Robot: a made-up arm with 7 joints.
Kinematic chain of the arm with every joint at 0, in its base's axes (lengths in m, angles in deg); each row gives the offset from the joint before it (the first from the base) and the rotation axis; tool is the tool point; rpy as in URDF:
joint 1: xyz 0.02 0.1 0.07 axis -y
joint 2: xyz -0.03 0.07 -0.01 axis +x
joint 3: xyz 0 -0.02 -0.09 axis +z
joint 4: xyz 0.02 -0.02 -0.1 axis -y
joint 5: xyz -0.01 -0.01 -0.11 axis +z
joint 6: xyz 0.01 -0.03 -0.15 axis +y
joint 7: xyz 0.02 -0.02 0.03 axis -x
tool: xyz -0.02 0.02 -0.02 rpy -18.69 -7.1 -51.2
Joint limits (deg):
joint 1: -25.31..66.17
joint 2: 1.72..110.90
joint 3: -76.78..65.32
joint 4: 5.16..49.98
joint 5: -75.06..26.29
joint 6: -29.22..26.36
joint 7: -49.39..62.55
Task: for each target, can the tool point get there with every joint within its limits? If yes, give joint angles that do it. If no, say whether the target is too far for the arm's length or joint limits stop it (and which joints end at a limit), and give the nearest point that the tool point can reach.
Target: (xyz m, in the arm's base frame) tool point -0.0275 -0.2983 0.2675
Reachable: no: joint limits stop it (at a limit: joint 1, joint 2, joint 4, joint 5, joint 6, joint 7) | nearest point 0.3699 -0.0660 -0.0107 | short by 0.538 m
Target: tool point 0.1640 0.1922 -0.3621
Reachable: yes | joints 4.45 14.39 7.84 27.74 -11.91 -13.61 52.22
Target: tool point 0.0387 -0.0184 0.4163
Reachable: no: joint limits stop it (at a limit: joint 2, joint 3, joint 4, joint 5, joint 6, joint 7) | nearest point 0.0344 0.4156 0.3365 | short by 0.441 m
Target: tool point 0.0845 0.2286 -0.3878
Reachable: yes | joints 8.67 22.57 -35.02 11.18 11.67 -2.84 24.42
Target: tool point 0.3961 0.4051 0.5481
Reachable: no: too far | nearest point 0.2016 0.4263 0.3008 | short by 0.315 m
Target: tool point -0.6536 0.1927 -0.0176
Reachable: no: too far | nearest point -0.2778 0.1987 -0.2995 | short by 0.470 m
